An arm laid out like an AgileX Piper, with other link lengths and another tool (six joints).
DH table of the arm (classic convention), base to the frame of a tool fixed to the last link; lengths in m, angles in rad. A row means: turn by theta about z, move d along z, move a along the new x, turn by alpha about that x. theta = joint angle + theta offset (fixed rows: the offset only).
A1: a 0  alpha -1.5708  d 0.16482  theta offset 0
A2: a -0.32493  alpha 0  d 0  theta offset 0.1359
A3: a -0.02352  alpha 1.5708  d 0  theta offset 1.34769
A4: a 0  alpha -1.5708  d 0.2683  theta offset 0
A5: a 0  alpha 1.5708  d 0  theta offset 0
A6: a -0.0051  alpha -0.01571  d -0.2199  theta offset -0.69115
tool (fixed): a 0  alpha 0  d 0.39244  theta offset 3.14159
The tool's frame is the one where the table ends.
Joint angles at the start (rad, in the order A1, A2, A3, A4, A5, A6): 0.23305, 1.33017, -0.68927, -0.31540, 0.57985, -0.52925
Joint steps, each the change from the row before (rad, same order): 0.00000, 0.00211, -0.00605, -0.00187, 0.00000, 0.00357; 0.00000, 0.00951, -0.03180, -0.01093, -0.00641, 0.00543; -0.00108, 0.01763, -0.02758, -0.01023, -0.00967, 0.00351; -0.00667, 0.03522, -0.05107, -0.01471, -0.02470, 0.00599; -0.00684, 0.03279, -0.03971, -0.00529, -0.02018, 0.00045; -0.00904, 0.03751, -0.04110, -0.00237, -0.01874, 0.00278
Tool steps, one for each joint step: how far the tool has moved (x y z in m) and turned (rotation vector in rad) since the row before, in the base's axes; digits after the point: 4 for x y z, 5 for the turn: 0.0018, 0.0003, 0.0013, 0.00103, -0.00443, -0.00217; 0.0102, 0.0017, 0.0080, 0.00105, -0.02987, 0.00261; 0.0098, 0.0015, 0.0046, -0.00092, -0.02047, 0.00374; 0.0192, 0.0023, 0.0080, 0.00351, -0.04041, 0.00275; 0.0152, 0.0017, 0.0043, 0.00468, -0.02551, 0.00149; 0.0157, 0.0011, 0.0027, 0.00710, -0.02057, -0.00437
